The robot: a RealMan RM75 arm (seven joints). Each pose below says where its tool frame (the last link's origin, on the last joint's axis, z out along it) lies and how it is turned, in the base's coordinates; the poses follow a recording.
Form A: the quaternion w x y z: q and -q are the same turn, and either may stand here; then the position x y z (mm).
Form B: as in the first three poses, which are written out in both.
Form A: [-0.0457, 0.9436, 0.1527, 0.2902, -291, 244, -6]
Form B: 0.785, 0.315, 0.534, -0.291; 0.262, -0.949, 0.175, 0.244; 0.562, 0.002, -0.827, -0.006; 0, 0, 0, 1
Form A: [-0.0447, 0.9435, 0.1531, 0.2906, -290, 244, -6]
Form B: 0.784, 0.315, 0.535, -0.290; 0.263, -0.949, 0.173, 0.244; 0.562, 0.005, -0.827, -0.006; 0, 0, 0, 1
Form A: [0.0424, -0.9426, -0.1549, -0.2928, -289, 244, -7]
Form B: 0.781, 0.317, 0.539, -0.289; 0.267, -0.948, 0.171, 0.244; 0.565, 0.011, -0.825, -0.007; 0, 0, 0, 1
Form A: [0.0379, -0.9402, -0.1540, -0.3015, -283, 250, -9]
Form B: 0.771, 0.312, 0.555, -0.283; 0.267, -0.950, 0.164, 0.250; 0.579, 0.022, -0.815, -0.009; 0, 0, 0, 1
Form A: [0.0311, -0.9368, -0.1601, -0.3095, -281, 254, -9]
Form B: 0.757, 0.319, 0.570, -0.281; 0.281, -0.947, 0.157, 0.254; 0.590, 0.041, -0.806, -0.009; 0, 0, 0, 1
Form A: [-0.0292, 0.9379, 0.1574, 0.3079, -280, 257, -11]
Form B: 0.761, 0.313, 0.568, -0.280; 0.277, -0.949, 0.152, 0.257; 0.587, 0.042, -0.809, -0.011; 0, 0, 0, 1
